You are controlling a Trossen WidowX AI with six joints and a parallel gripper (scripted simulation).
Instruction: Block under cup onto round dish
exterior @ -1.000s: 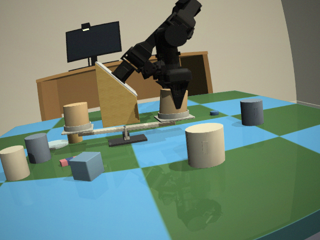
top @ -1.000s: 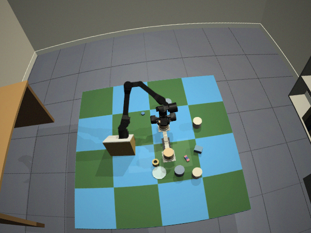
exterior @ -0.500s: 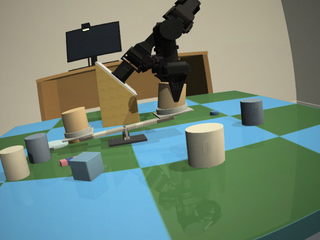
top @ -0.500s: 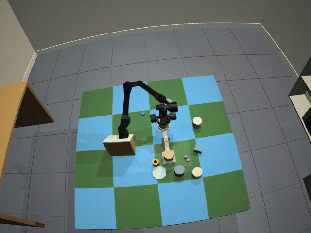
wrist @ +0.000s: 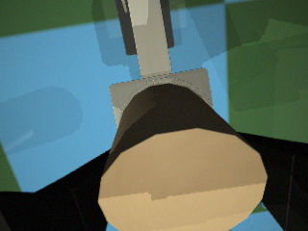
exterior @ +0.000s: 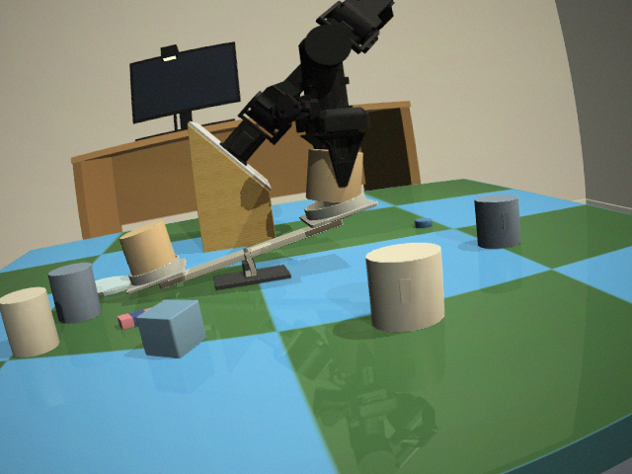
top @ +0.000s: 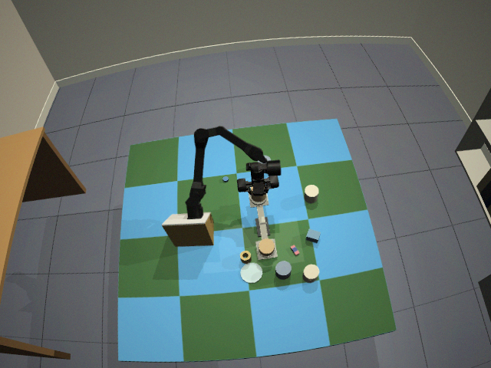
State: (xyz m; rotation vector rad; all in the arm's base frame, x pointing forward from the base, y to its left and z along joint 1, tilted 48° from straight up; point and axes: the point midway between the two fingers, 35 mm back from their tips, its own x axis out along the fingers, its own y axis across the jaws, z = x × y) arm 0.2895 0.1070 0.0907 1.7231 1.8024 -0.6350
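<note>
Right now the grey block is 20 mm below my gripper tip. The rest, counted from my gripper tip: blue disc 170 mm behind, 160 mm to the left, 100 mm below; pink-and-blue piece 150 mm ahead, 270 mm to the right, 100 mm below; blue-grey cube 250 mm ahead, 210 mm to the right, 90 mm below.
</note>
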